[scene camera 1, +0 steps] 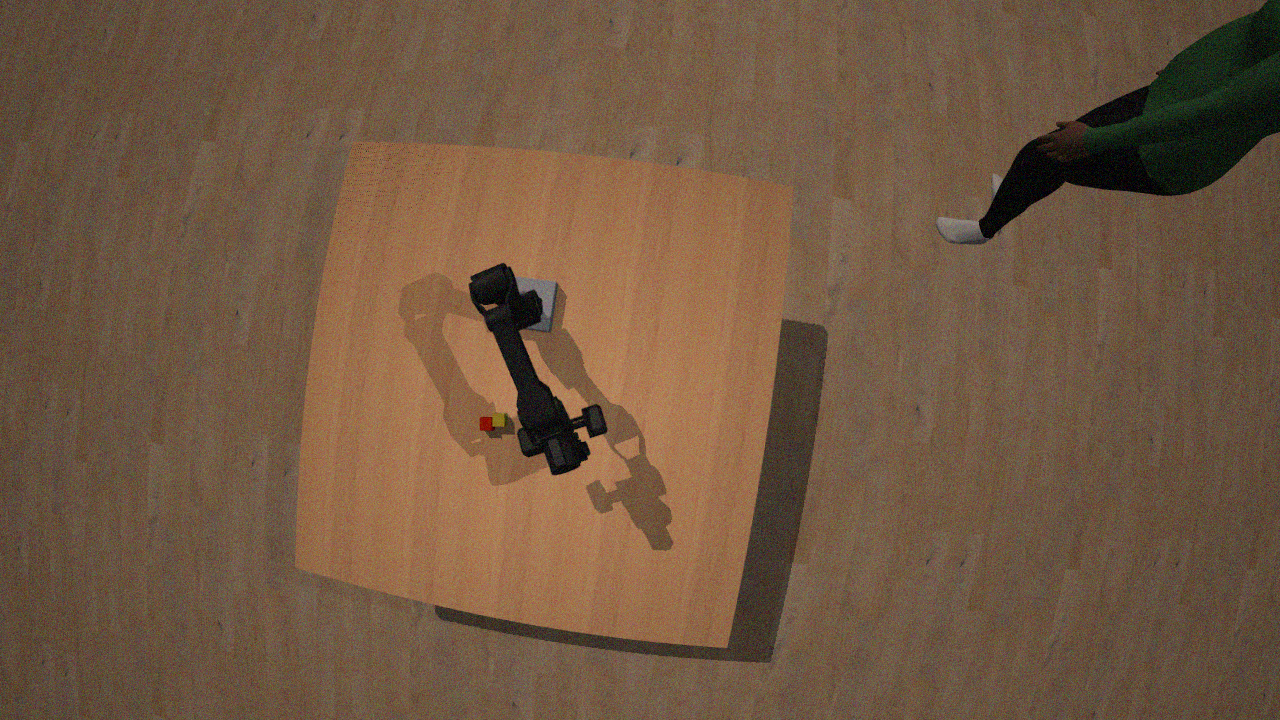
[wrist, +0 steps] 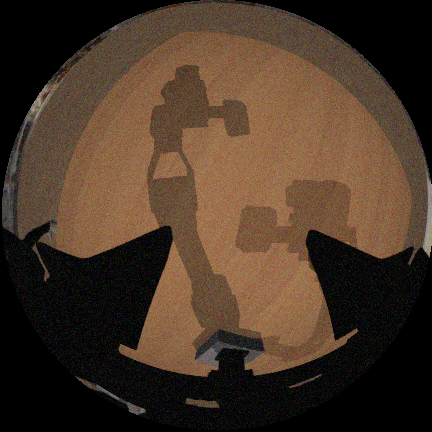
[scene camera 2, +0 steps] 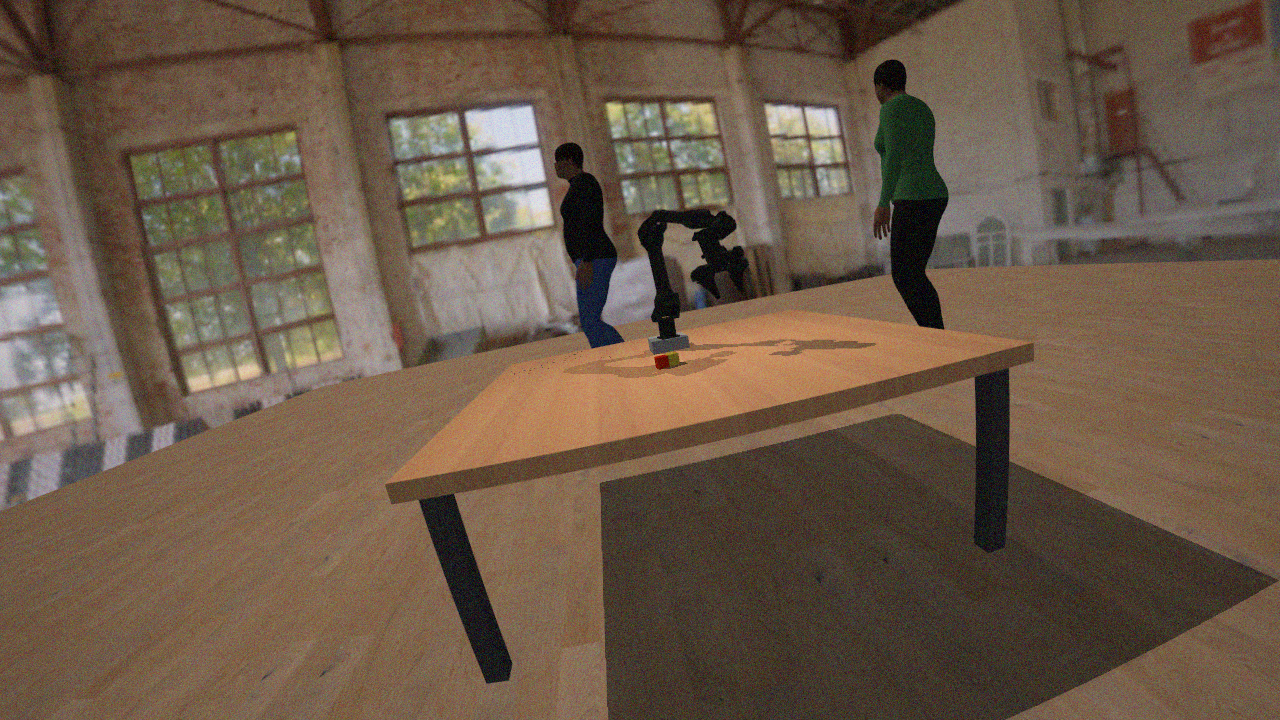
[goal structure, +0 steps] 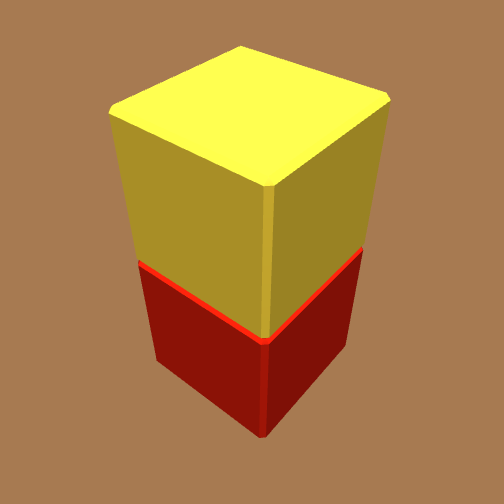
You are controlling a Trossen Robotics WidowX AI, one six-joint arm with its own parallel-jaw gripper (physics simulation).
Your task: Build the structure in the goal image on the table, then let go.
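Places are measured from the arm's base along level axes (x ahead, y left, z up), in centimetres.
Pixels of known places: gripper, fingertip midpoint: (wrist: 243, 235) (scene camera 2: 730, 295); arm's base at its link origin: (scene camera 1: 527, 310) (wrist: 231, 355) (scene camera 2: 668, 337).
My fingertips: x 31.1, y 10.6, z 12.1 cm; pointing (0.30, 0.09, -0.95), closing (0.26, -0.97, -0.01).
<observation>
Ahead of a thing's pixels: the offset from my fingertips to its top centre. Level surfaces: height alone.
A small red block @(dx -3.0, dy -23.4, dz -13.1 cm) (scene camera 1: 486, 423) (scene camera 2: 661, 361) and a yellow block @(dx -3.8, dy -19.9, dz -13.1 cm) (scene camera 1: 499, 419) (scene camera 2: 674, 359) sit side by side on the table @(dz -16.4 cm) (scene camera 1: 680, 268) (scene camera 2: 572, 420), touching or nearly so. In the wrist view a tiny yellowish sliver shows at the inner edge of the right finger; the red block does not show there, and the finger hides that area. My gripper (scene camera 1: 562, 431) (scene camera 2: 721, 277) (wrist: 243, 235) is open and empty, high above the table. In scene camera 1 it appears to the right of the two blocks.
The arm's grey base (scene camera 1: 546, 313) (scene camera 2: 668, 343) (wrist: 254, 344) stands on the table, behind the blocks in scene camera 2. Arm shadows fall across the table and over the blocks. A person in green (scene camera 1: 1199, 134) (scene camera 2: 911, 147) and a person in black (scene camera 2: 583, 214) stand beyond the table.
</observation>
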